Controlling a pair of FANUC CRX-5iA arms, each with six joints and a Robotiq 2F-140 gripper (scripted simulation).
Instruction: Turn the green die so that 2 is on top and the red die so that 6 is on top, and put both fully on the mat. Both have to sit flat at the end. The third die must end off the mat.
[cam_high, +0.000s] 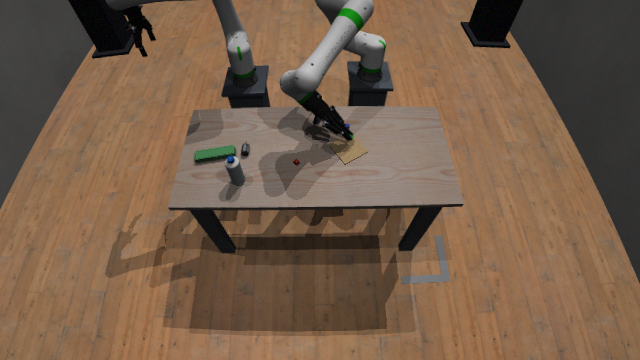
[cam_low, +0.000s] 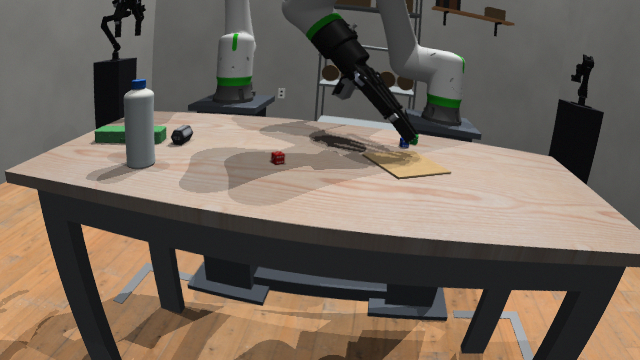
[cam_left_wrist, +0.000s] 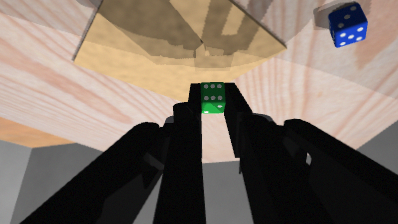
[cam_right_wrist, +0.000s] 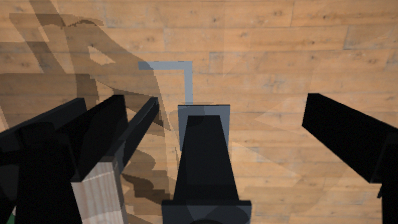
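Now: left hand 70 mm above the tan mat, 40 mm short of it and 10 mm to the right of it. From my left hand the other things lie so: blue die 100 mm behind, 60 mm below, 20 mm to the left; green die 20 mm to the left, 20 mm below, 10 mm ahead; red die 240 mm to the right, 110 mm ahead, 60 mm below.
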